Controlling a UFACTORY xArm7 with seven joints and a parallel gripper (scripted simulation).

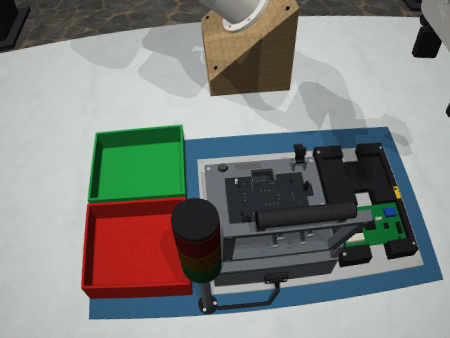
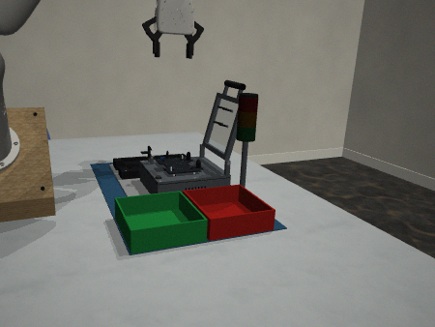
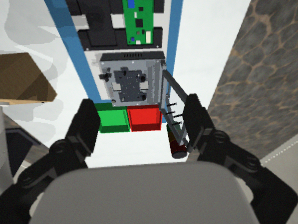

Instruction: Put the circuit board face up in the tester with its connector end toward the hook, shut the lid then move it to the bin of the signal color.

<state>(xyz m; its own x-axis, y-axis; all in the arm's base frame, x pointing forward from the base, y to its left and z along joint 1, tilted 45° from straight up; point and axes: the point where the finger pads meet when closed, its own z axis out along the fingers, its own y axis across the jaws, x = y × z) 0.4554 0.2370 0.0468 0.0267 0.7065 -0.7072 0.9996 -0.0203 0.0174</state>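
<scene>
My gripper is now 310 mm above the green circuit board. Round my hand: tester plate (260 mm below, 160 mm to the right, 40 mm behind); then tester lid (170 mm to the right, 150 mm below, 80 mm ahead); then latch hook (240 mm below, 110 mm to the right, 100 mm behind).
</scene>
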